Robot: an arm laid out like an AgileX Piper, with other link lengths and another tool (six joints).
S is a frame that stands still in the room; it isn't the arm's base.
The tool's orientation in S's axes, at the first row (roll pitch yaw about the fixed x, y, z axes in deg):
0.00, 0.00, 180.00
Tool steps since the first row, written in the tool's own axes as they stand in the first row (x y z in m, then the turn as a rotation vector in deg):
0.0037, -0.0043, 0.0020, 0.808, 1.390, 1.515
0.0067, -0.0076, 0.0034, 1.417, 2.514, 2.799
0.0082, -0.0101, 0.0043, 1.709, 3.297, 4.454
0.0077, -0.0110, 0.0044, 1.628, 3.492, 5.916
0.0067, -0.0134, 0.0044, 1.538, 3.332, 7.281
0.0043, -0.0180, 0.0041, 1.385, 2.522, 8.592
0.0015, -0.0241, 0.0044, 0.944, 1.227, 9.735
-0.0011, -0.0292, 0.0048, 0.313, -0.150, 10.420
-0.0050, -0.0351, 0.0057, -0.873, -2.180, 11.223
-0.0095, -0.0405, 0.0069, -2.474, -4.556, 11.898
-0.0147, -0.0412, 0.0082, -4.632, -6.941, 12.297
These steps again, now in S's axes. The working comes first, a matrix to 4 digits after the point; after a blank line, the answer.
The tool's axes in the first row as the columns of a matrix, in S's axes (used below as rounded here):
-1.0000, 0.0000, 0.0000
0.0000, -1.0000, 0.0000
0.0000, 0.0000, 1.0000

-0.0037, 0.0043, 0.0020, -0.808, -1.390, 1.515
-0.0067, 0.0076, 0.0034, -1.417, -2.514, 2.799
-0.0082, 0.0101, 0.0043, -1.709, -3.297, 4.454
-0.0077, 0.0110, 0.0044, -1.628, -3.492, 5.916
-0.0067, 0.0134, 0.0044, -1.538, -3.332, 7.281
-0.0043, 0.0180, 0.0041, -1.385, -2.522, 8.592
-0.0015, 0.0241, 0.0044, -0.944, -1.227, 9.735
0.0011, 0.0292, 0.0048, -0.313, 0.150, 10.420
0.0050, 0.0351, 0.0057, 0.873, 2.180, 11.223
0.0095, 0.0405, 0.0069, 2.474, 4.556, 11.898
0.0147, 0.0412, 0.0082, 4.632, 6.941, 12.297

